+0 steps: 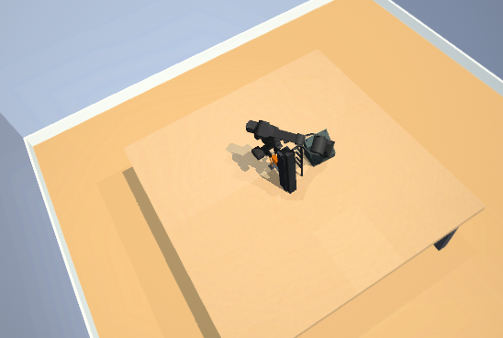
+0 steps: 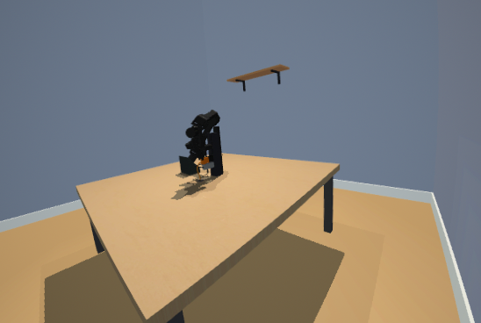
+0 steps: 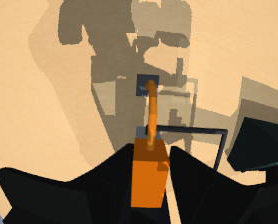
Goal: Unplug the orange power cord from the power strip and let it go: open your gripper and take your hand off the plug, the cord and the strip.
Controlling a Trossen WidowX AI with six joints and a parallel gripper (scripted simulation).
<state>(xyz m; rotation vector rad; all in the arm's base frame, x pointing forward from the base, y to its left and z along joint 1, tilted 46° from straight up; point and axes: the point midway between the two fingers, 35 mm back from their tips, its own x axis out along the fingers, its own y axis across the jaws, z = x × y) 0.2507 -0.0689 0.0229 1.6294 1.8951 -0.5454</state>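
My gripper tip is 4 cm to the right of the orange plug and 1 cm past it. The rest, counted from my gripper tip: small dark block: 12 cm below, 2 cm to the right.
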